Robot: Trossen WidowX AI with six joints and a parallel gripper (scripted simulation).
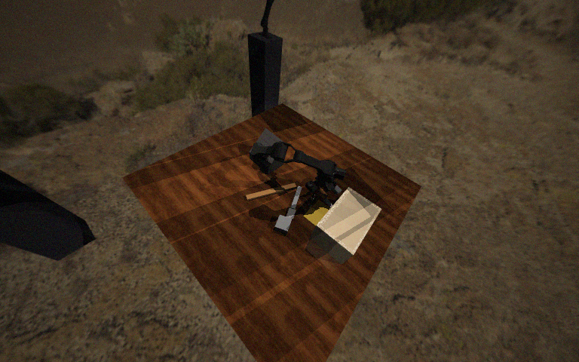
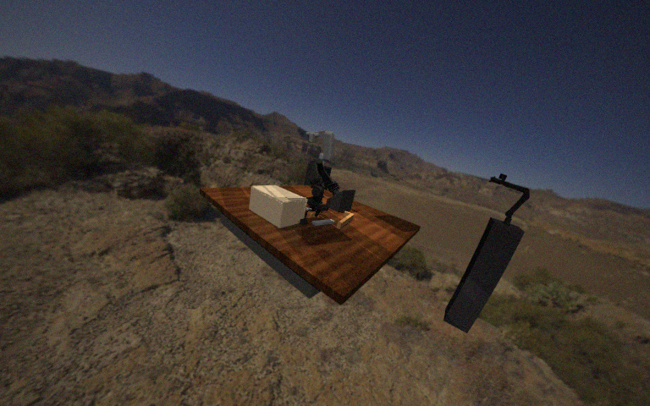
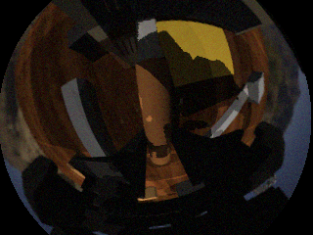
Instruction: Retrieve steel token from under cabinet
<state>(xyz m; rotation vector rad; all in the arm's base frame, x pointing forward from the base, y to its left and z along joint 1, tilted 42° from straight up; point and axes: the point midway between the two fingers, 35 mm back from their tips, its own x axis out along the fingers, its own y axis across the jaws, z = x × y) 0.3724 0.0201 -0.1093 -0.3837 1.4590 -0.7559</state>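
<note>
My gripper tip is 100 mm to the right of the grey bar and 30 mm short of it. From my gripper tip the other things lie so: steel token (260 mm ahead, 110 mm to the right, 10 mm below); then wooden stick (200 mm to the right, 180 mm behind); then grey scraper (180 mm to the right, 30 mm behind).
</note>
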